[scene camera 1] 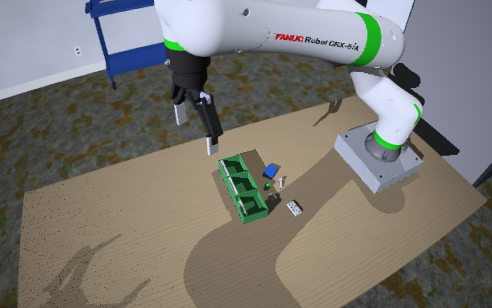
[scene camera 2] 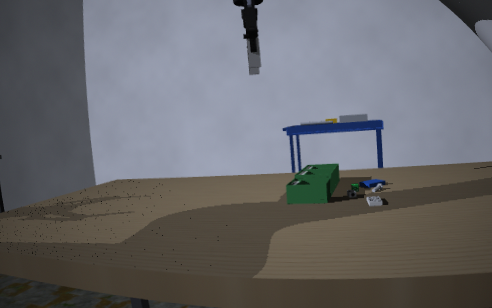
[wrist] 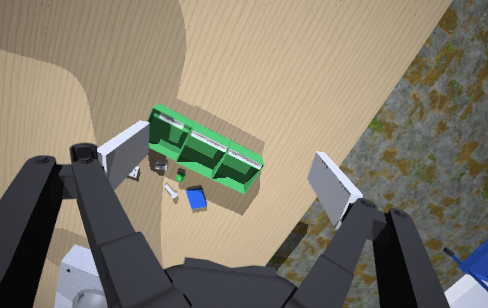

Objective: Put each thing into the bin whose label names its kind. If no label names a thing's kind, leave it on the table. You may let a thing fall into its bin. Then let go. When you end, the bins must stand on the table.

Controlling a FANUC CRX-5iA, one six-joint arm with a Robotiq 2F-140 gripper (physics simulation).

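Places are measured from the arm's base along level axes (x down, y ahead, z right), in metres.
Pixels of known places: gripper, fingertip midpoint: [scene camera 1: 196, 136] [scene camera 2: 254, 71] [wrist: 232, 152]; arm's base at its link origin: [scene camera 1: 381, 148] [wrist: 100, 305].
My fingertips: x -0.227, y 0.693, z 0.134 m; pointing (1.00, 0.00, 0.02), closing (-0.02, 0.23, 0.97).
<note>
Ahead of a thing's pixels: the offset from my fingertips to its top centre. Level surfaces: height alone.
A green row of three joined bins @(dx +0.248, dy -0.128, dz -0.016 m) [scene camera 1: 256, 217] [scene camera 2: 307, 192] [wrist: 212, 133] stands on the table; its white labels are unreadable here. Beside it lie a flat blue block @(dx +0.285, dy -0.262, dz +0.012 m) [scene camera 1: 271, 171] [scene camera 2: 373, 183] [wrist: 196, 198], a small white bolt-like piece @(dx +0.281, dy -0.267, dz -0.054 m) [scene camera 1: 281, 182] [scene camera 2: 377, 188] [wrist: 171, 191], a small green piece @(dx +0.279, dy -0.218, dz -0.042 m) [scene camera 1: 268, 185] [scene camera 2: 354, 187] [wrist: 180, 176], a small grey piece @(dx +0.284, dy -0.208, dz -0.092 m) [scene camera 1: 272, 197] [scene camera 2: 352, 194] [wrist: 161, 166] and a white domino @(dx +0.288, dy -0.250, dz -0.165 m) [scene camera 1: 294, 208] [scene camera 2: 374, 201] [wrist: 134, 173], partly hidden by a finger in the wrist view. My gripper [scene camera 1: 196, 130] [scene camera 2: 254, 70] [wrist: 232, 152] is open and empty, high above the table.
The wooden table @(dx +0.295 m) [scene camera 1: 125, 200] [scene camera 2: 200, 250] [wrist: 300, 60] carries the robot's grey base block [scene camera 1: 357, 162] [wrist: 75, 270]. A blue cart [scene camera 1: 135, 59] [scene camera 2: 335, 128] stands on the floor beyond the table. The arm's shadow crosses the tabletop.
</note>
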